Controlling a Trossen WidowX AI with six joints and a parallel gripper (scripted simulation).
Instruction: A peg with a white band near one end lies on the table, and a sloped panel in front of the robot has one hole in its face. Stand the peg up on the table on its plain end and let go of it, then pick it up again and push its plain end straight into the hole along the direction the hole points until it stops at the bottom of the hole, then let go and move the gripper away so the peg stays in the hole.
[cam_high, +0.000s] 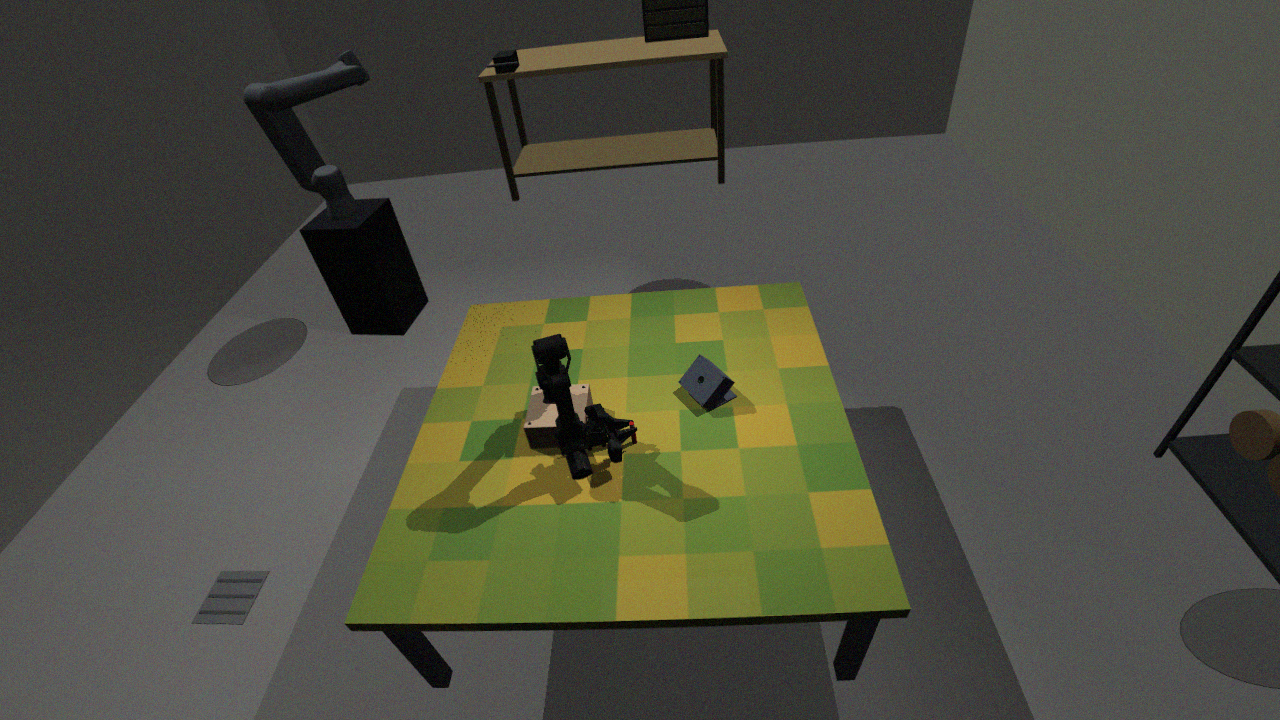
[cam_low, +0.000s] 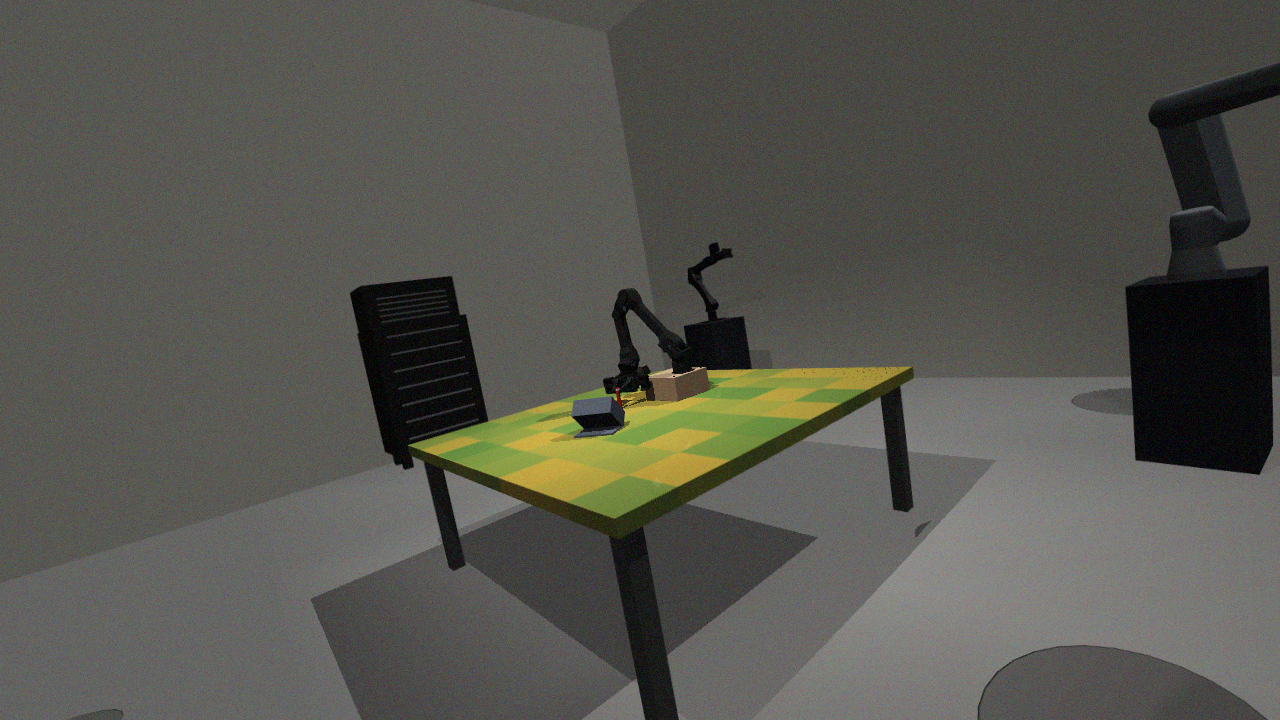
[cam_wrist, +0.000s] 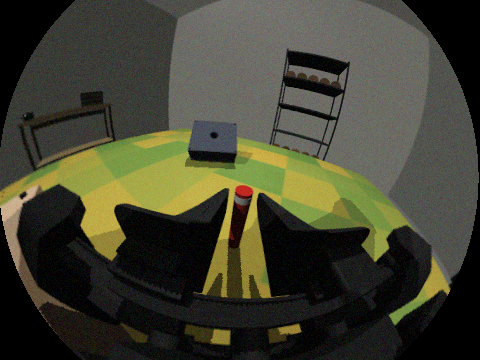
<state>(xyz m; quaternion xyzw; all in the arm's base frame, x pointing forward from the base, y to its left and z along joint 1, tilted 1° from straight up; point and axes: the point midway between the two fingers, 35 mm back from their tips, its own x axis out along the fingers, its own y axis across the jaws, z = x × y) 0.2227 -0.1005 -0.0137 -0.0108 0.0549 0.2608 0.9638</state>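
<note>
Right now my gripper tip is 10 mm past the red peg and 10 mm above it. Round my gripper tip: sloped panel (200 mm to the left, 180 mm ahead, 20 mm below).
</note>
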